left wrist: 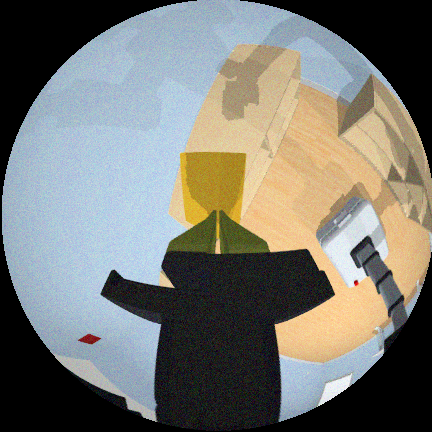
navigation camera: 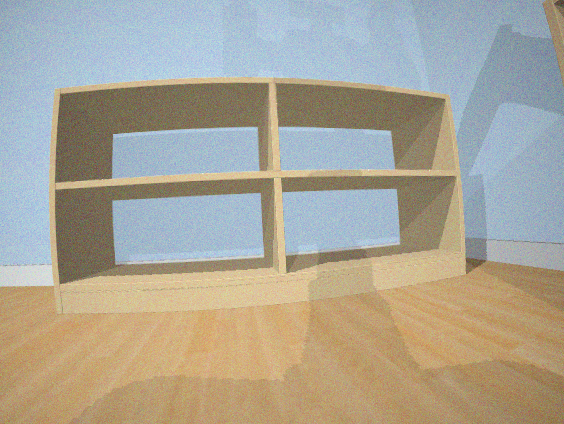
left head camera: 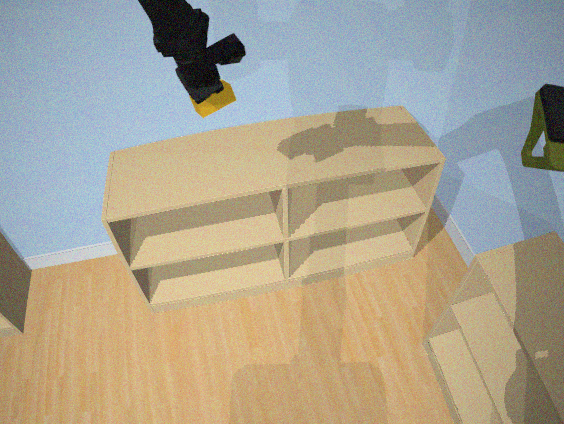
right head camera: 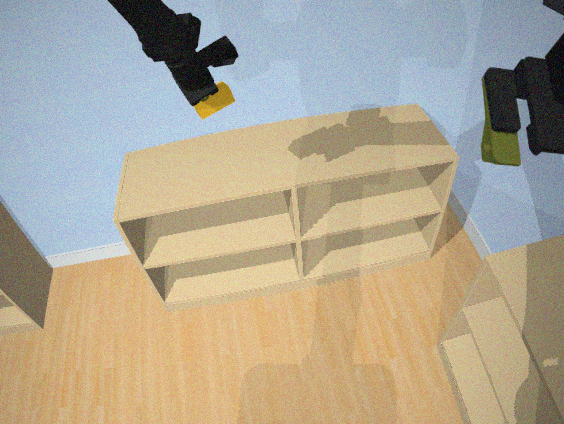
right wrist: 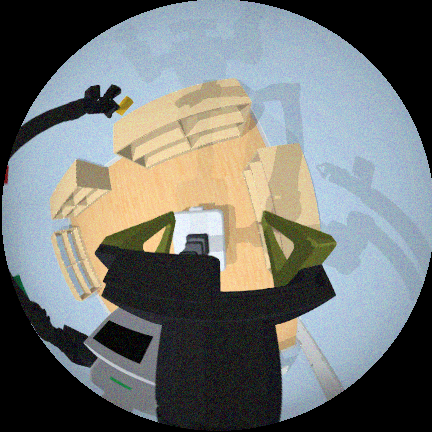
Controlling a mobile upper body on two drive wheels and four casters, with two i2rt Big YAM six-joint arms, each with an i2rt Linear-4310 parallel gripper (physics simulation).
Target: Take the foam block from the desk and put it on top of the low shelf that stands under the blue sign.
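Frame: origin at the left arm's base, x ahead, y left, z up, level; metres.
Seen in the pictures: left gripper, fingertip midpoint: (left wrist: 217,214) (left head camera: 206,97) (right head camera: 205,99) (right wrist: 119,107); right gripper, fingertip midpoint: (left head camera: 562,163) (right head camera: 531,158) (right wrist: 217,215).
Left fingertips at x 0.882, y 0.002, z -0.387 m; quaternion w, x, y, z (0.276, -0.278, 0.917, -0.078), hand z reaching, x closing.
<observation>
Pixels of each thing's top centre, then the offset from my left fingertips to it. "spot": a spot on its surface instead.
- yellow foam block, top centre: (left wrist: 193,192) (left head camera: 210,85) (right head camera: 209,87) (right wrist: 119,101) dy -0.007, dx +0.029, dz +0.016 m
- second shelf unit, surface spot: (right head camera: 511,261) (left head camera: 500,259) spot: dy -0.817, dx -0.170, dz -0.413 m
- red patch, surface spot: (left wrist: 89,339) spot: dy +1.764, dx +0.049, dz +0.735 m
The yellow foam block (left head camera: 217,103) (right head camera: 217,103) (left wrist: 215,177) (right wrist: 125,105) is at the fingertips of my left gripper (left head camera: 208,96) (right head camera: 205,98) (left wrist: 217,214) (right wrist: 119,107), which is shut on it and holds it in the air. A low wooden shelf (left head camera: 225,160) (right head camera: 240,160) (left wrist: 220,132) (right wrist: 155,112) (navigation camera: 274,125) stands against the blue wall. In both head views the block appears beyond its back edge, towards the left; in the left wrist view it overlaps the left part of the top. My right gripper (right wrist: 217,215) is open and empty. No blue sign shows in these views.
A second shelf unit (left head camera: 500,255) (right head camera: 511,261) stands at the right, and another unit's side panel (left head camera: 12,280) (right head camera: 22,265) at the left. A red patch (left wrist: 89,339) is on the wall. My white wheeled base (left wrist: 350,240) is on the wooden floor. Arm shadows fall on the shelf and wall.
</observation>
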